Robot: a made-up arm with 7 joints.
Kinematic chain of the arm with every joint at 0, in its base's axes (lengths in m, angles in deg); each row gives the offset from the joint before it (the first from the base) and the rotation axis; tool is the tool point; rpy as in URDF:
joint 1: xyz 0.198 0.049 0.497 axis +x
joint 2: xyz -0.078 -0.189 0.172 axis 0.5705 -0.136 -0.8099
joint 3: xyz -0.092 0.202 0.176 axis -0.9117 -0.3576 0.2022
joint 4: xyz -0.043 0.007 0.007 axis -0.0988 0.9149 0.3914
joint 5: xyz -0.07 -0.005 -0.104 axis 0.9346 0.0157 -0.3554
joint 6: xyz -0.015 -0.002 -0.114 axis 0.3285 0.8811 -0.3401
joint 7: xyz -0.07 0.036 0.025 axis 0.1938 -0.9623 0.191
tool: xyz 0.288 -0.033 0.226 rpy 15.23 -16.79 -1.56
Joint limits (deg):
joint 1: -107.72..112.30
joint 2: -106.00..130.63
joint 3: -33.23..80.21
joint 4: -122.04..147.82
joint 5: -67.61..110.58
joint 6: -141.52..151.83
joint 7: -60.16..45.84
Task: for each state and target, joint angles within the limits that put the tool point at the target. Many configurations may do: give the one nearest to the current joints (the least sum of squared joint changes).
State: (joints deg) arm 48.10 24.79 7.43 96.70 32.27 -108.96 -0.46
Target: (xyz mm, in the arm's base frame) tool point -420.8 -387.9 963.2
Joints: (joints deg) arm 45.28 16.67 12.56 74.10 26.85 -131.35 18.87
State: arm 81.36 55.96 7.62 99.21 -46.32 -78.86 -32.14
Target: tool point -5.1 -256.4 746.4
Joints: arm 73.64 43.06 19.69 91.63 -45.29 -60.98 -54.18
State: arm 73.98 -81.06 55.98 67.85 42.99 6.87 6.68
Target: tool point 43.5 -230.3 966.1
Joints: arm 22.36 -65.69 78.56 74.23 77.07 35.93 31.62
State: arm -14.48 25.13 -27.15 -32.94 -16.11 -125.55 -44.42
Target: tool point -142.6 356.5 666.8
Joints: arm -5.33 6.27 -10.06 -27.78 -22.63 -130.32 -38.80
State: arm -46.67 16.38 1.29 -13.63 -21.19 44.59 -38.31
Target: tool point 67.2 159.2 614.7
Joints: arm -24.50 -27.19 -6.60 13.75 -22.23 10.84 -16.09
